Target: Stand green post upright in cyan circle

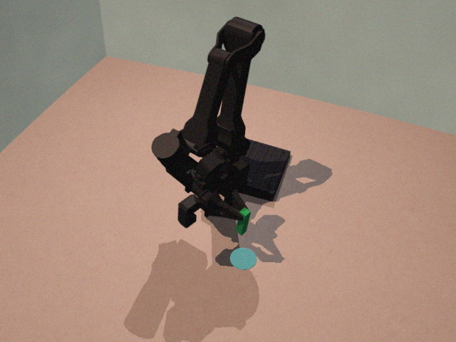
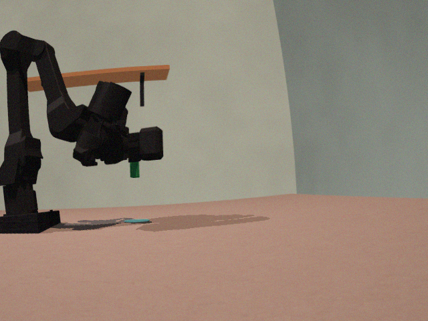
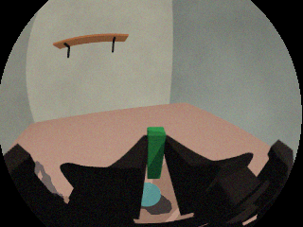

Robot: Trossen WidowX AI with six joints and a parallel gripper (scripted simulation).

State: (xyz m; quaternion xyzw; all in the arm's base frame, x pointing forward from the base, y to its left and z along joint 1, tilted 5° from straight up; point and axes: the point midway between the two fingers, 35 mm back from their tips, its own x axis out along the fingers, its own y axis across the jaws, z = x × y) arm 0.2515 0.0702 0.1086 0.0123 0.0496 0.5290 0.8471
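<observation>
Right now the cyan circle is 1 cm ahead of my hand, 3 cm to the left of it and 15 cm below it. The rest, counted from my hand: green post (1 cm ahead, 3 cm to the left, 2 cm below).
</observation>
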